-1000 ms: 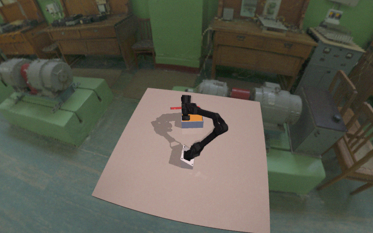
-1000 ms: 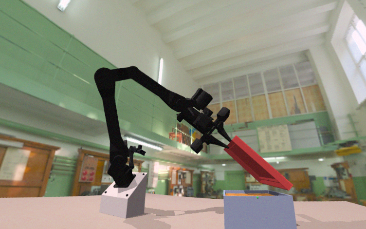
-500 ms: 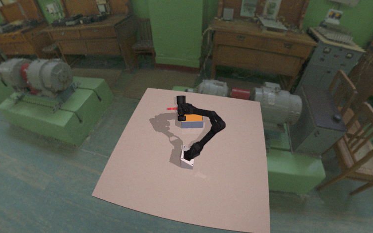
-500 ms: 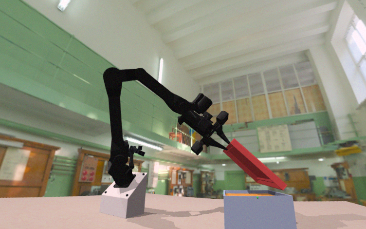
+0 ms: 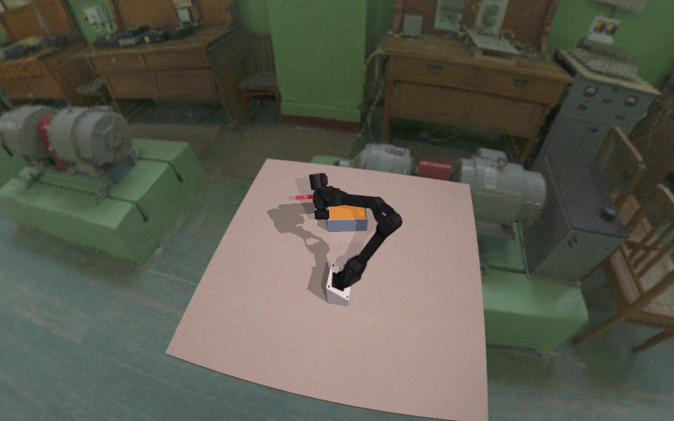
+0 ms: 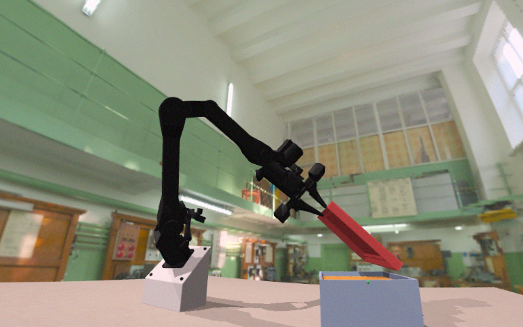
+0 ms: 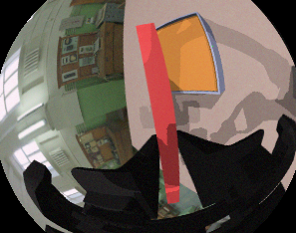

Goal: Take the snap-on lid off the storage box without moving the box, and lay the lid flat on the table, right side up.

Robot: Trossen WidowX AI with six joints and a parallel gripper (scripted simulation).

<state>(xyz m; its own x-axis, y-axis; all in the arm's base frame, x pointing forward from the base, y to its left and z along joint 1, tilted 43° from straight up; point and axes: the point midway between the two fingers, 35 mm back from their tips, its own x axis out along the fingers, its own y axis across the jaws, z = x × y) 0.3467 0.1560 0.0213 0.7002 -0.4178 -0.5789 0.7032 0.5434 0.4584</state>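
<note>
Right now the lid is 6 cm below my gripper tip, 6 cm ahead of it and 2 cm to the left of it. Round my gripper tip: grey-blue storage box: 19 cm below, 11 cm to the right, 6 cm ahead.
</note>
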